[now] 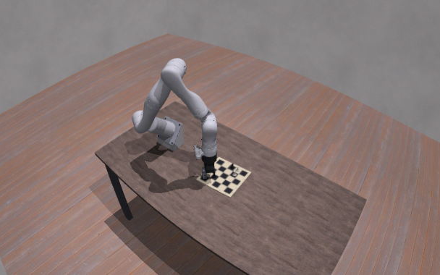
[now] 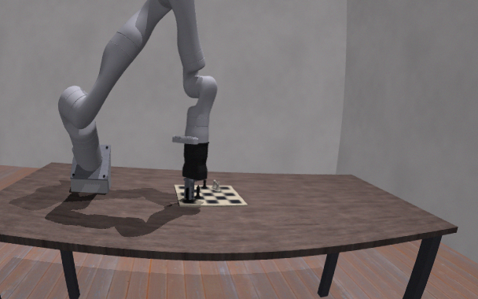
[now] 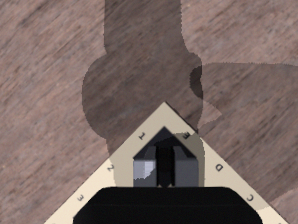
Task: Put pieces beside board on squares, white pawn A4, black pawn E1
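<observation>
Now: hand 9 cm to the right of the chessboard, 6 cm short of it and 3 cm above it.
</observation>
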